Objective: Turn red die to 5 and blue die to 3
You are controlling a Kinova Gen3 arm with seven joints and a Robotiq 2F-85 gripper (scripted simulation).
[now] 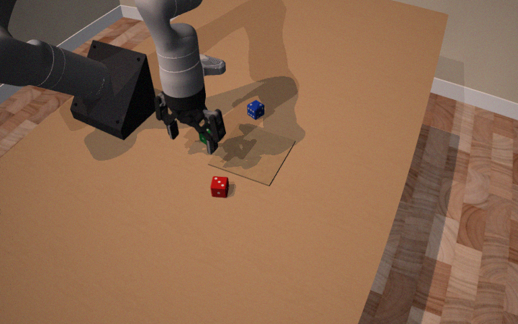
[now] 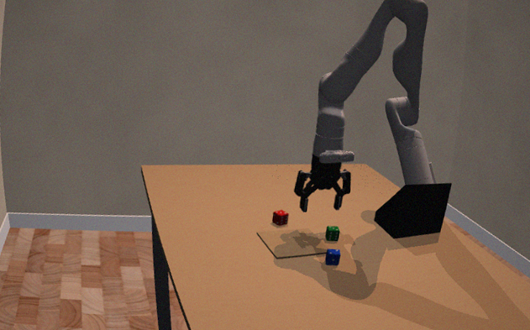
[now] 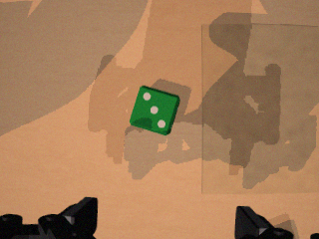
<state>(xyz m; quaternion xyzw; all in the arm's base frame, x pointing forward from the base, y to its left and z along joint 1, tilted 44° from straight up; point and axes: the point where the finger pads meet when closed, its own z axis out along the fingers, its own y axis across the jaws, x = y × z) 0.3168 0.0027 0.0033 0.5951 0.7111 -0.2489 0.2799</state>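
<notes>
My gripper is now 2 cm past the green die, 7 cm to the right of it and 4 cm above it. From my hand the other things lie so: thin tan mat (8 cm ahead, 9 cm to the left, 6 cm below); then blue die (1 cm ahead, 20 cm to the left, 4 cm below); then red die (9 cm ahead, 3 cm to the right, 4 cm below).
</notes>
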